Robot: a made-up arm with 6 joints. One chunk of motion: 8 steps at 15 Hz.
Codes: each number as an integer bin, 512 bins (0 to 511) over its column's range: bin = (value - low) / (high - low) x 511, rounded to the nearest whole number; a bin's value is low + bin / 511 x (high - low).
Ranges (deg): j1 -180.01..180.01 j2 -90..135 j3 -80.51..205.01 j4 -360.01..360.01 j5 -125..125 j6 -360.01..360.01
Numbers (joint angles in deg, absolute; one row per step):
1: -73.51 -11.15 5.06 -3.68 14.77 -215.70
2: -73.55 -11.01 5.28 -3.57 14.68 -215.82
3: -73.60 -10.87 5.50 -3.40 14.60 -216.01
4: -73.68 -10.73 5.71 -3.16 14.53 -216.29
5: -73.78 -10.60 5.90 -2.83 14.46 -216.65
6: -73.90 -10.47 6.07 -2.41 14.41 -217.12
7: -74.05 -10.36 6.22 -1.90 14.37 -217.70
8: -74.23 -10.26 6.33 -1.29 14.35 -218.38
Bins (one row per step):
1: 151 179 153 253 286 102
2: 151 179 154 253 286 102
3: 151 180 154 253 285 102
4: 151 180 154 253 285 102
5: 151 180 155 253 285 102
6: 151 181 155 254 285 101
7: 150 181 155 254 285 101
8: 150 181 155 255 285 101

